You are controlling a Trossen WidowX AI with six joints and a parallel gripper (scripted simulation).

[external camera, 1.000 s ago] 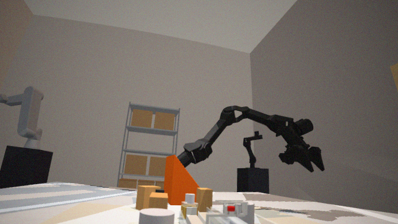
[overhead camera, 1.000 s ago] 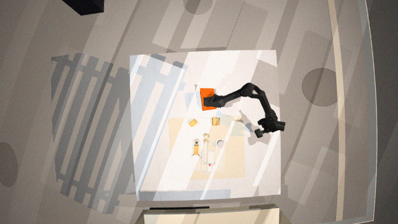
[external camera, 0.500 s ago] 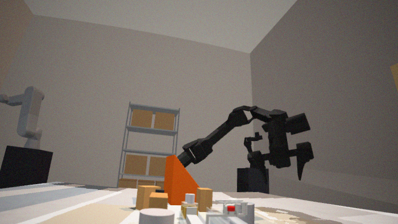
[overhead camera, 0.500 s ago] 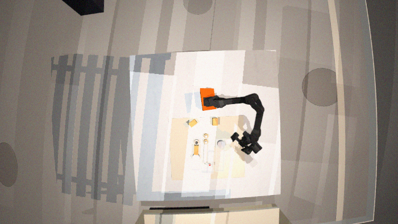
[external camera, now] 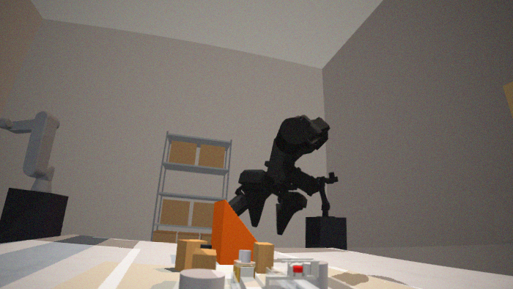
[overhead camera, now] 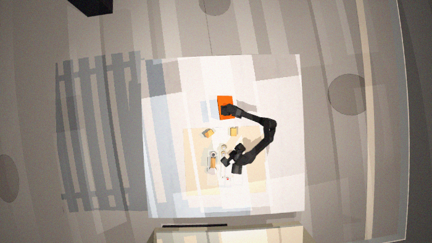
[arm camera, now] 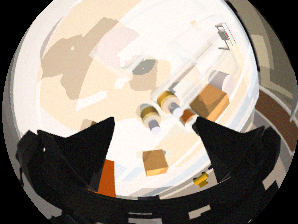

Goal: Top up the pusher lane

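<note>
The brown box is 130 mm to the right of my gripper tip, 70 mm below it and 70 mm ahead of it. Round my gripper tip: red mark: 200 mm ahead, 40 mm below, 30 mm to the right.
</note>
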